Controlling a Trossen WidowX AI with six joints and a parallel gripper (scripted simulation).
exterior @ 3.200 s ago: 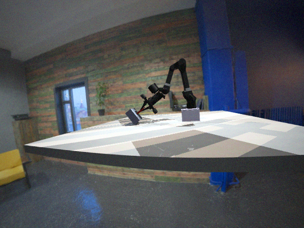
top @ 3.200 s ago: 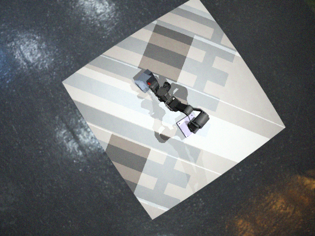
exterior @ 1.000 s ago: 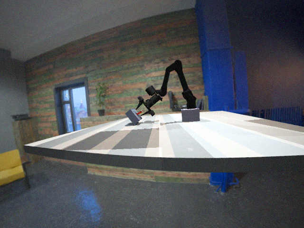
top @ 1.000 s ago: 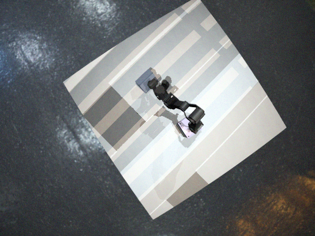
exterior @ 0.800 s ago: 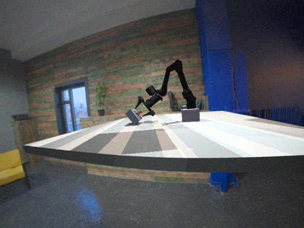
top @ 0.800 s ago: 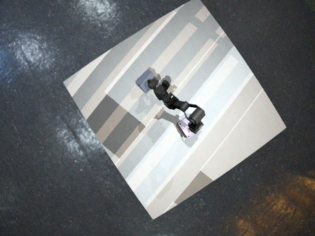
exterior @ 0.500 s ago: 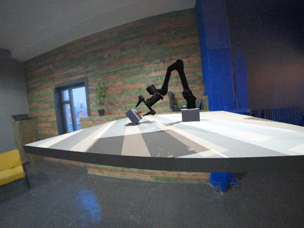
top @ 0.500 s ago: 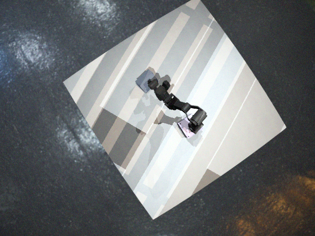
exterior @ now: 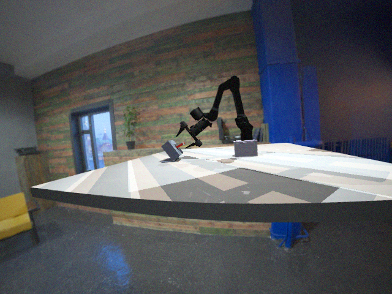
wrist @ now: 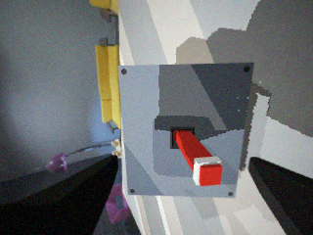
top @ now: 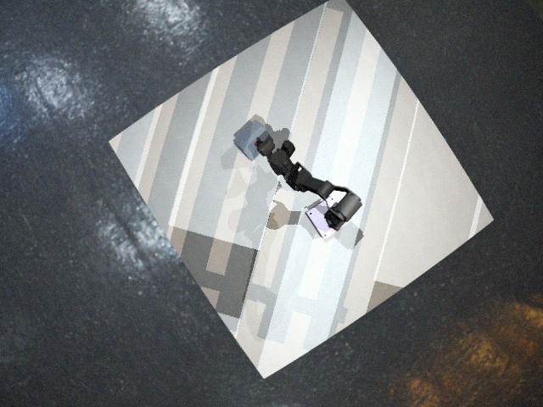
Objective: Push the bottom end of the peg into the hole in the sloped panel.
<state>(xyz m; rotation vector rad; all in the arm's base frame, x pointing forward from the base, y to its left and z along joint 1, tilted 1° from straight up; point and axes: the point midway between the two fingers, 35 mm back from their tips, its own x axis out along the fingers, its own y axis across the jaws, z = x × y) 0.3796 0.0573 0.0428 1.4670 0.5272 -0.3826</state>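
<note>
The red square peg lies 10 mm below my gripper tip. Round my gripper tip: grey-blue sloped panel 50 mm ahead, 10 mm to the left, 40 mm below.
</note>
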